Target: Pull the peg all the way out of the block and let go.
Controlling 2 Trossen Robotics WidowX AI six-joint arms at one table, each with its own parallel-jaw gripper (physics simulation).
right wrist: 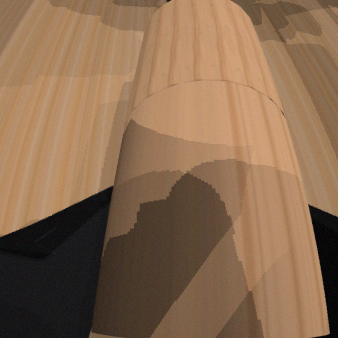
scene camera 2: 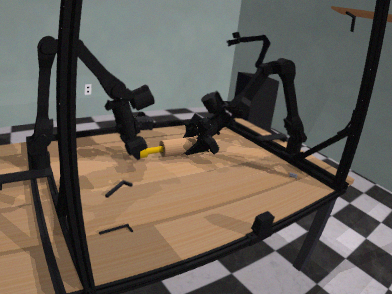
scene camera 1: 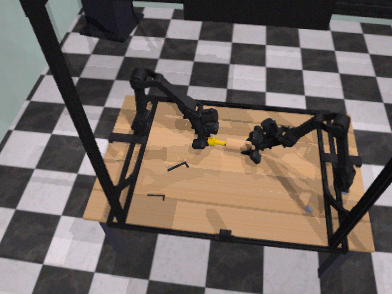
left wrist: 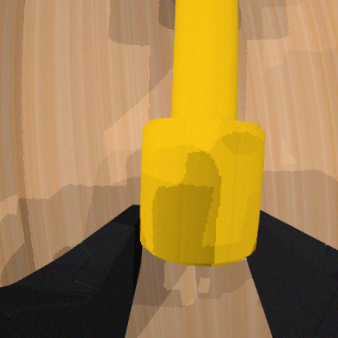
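Seen in the pictures: left gripper, fingertip midpoint: (scene camera 2: 137, 156) (scene camera 1: 208, 142) (left wrist: 193, 217); right gripper, fingertip midpoint: (right wrist: 198, 201) (scene camera 2: 181, 150) (scene camera 1: 242, 148); left arm's base at its link origin: (scene camera 2: 39, 167) (scene camera 1: 141, 132); right arm's base at its link origin: (scene camera 2: 292, 151) (scene camera 1: 341, 185).
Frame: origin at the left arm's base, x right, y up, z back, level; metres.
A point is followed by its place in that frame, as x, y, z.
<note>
The yellow peg (scene camera 1: 219, 143) @(-0.035, 0.017, -0.394) (scene camera 2: 154, 150) @(-0.035, 0.017, -0.397) (left wrist: 205, 65) @(-0.044, 0.022, -0.385) has a wide round head and a thinner shaft. The block (scene camera 1: 235, 144) @(-0.033, 0.041, -0.471) (scene camera 2: 173, 146) @(-0.024, 0.033, -0.459) (right wrist: 210, 120) @(-0.046, 0.047, -0.503) is a light wooden cylinder lying lengthwise in line with the peg. In both scene views the far end of the shaft meets the block's left face; how deep it sits is hidden. My left gripper (scene camera 1: 208, 142) @(-0.042, -0.005, -0.339) (scene camera 2: 139, 152) @(-0.042, -0.005, -0.339) (left wrist: 193, 217) @(-0.042, -0.005, -0.339) is shut on the peg's head, one finger on each side. My right gripper (scene camera 1: 251, 146) (scene camera 2: 194, 145) (right wrist: 198, 201) @(-0.051, 0.002, -0.502) is shut on the block, with its fingers on both sides.
Two black L-shaped keys, one (scene camera 1: 178, 166) @(0.129, -0.014, -0.242) (scene camera 2: 118, 188) @(0.127, -0.017, -0.243) nearer the peg and one (scene camera 1: 156, 195) @(0.304, -0.014, -0.201) (scene camera 2: 116, 229) @(0.304, -0.016, -0.203) nearer the front, lie on the wooden table (scene camera 1: 210, 200) @(0.254, -0.019, -0.434) (scene camera 2: 200, 195) @(0.200, -0.019, -0.464). A small grey piece (scene camera 1: 308, 209) @(0.173, -0.017, -0.851) (scene camera 2: 293, 175) @(0.176, -0.016, -0.848) lies at the right. A black frame edges the table.
</note>
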